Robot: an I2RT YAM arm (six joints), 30 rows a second.
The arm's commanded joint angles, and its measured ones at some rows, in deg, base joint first. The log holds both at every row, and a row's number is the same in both.
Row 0, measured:
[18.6, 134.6, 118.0, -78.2, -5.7, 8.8]
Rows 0 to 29, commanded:
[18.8, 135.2, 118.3, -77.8, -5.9, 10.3]
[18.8, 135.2, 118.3, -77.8, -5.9, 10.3]
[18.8, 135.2, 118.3, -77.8, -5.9, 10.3]
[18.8, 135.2, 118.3, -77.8, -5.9, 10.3]
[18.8, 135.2, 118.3, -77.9, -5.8, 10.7]
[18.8, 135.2, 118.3, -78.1, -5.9, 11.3]
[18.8, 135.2, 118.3, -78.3, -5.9, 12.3]
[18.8, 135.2, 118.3, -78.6, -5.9, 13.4]
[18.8, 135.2, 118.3, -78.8, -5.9, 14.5]
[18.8, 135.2, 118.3, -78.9, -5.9, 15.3]
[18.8, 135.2, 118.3, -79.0, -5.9, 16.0]
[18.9, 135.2, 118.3, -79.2, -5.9, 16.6]
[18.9, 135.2, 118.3, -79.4, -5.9, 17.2]
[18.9, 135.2, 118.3, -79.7, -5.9, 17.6]
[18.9, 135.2, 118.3, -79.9, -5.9, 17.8]
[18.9, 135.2, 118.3, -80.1, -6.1, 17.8]
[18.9, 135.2, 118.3, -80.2, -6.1, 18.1]
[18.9, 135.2, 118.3, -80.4, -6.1, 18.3]
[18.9, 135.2, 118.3, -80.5, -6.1, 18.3]
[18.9, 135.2, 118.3, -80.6, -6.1, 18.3]
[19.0, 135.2, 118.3, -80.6, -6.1, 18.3]
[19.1, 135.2, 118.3, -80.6, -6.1, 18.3]
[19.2, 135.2, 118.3, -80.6, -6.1, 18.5]
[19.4, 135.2, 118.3, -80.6, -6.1, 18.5]
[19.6, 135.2, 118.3, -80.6, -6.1, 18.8]
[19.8, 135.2, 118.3, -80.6, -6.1, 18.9]
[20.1, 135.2, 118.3, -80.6, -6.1, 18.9]
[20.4, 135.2, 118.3, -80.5, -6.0, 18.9]
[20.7, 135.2, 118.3, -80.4, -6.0, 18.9]
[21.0, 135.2, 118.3, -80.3, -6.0, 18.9]
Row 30, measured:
[19.5, 134.6, 118.0, -80.5, -5.7, 17.8]
